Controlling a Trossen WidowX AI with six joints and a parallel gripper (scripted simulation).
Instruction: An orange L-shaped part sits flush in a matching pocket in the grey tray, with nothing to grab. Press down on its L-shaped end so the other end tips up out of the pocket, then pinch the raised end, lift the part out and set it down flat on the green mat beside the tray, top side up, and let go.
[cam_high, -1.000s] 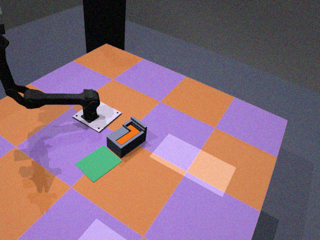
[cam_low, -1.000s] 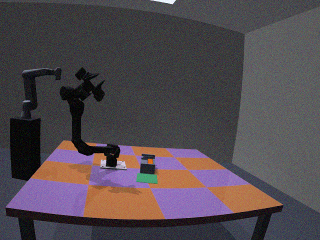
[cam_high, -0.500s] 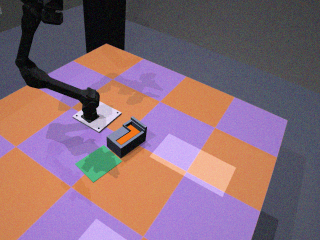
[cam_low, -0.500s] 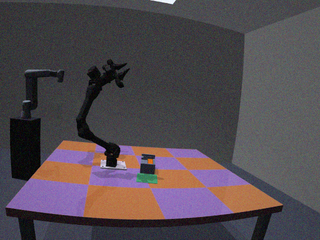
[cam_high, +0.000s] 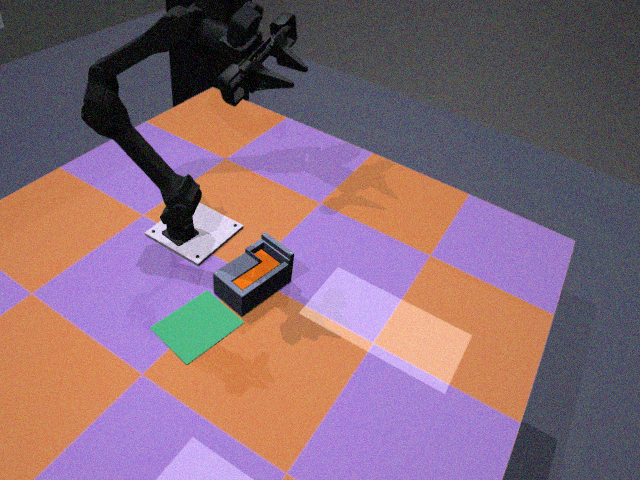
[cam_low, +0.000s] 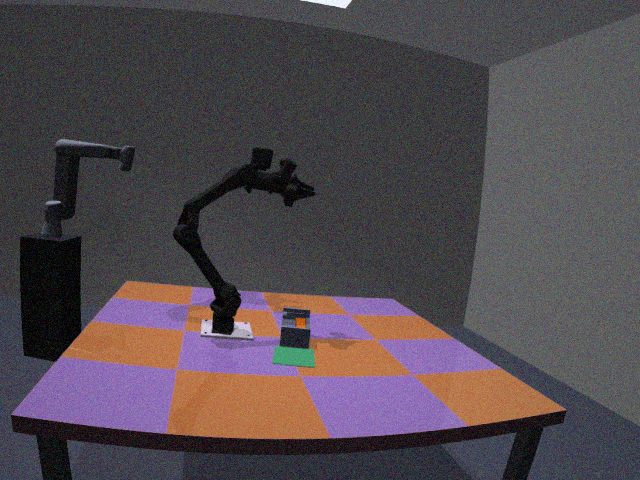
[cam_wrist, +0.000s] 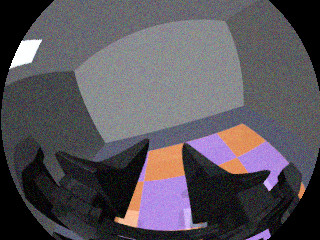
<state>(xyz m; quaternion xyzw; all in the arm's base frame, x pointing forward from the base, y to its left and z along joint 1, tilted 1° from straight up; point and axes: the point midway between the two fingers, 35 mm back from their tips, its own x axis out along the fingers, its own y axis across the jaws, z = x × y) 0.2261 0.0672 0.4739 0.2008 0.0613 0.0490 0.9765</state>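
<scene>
Right now the orange L-shaped part is 430 mm below my gripper tip, 60 mm to the right of it and 20 mm behind it. Also, from my gripper tip: green mat: 490 mm below, 220 mm to the right, 30 mm behind.
</scene>
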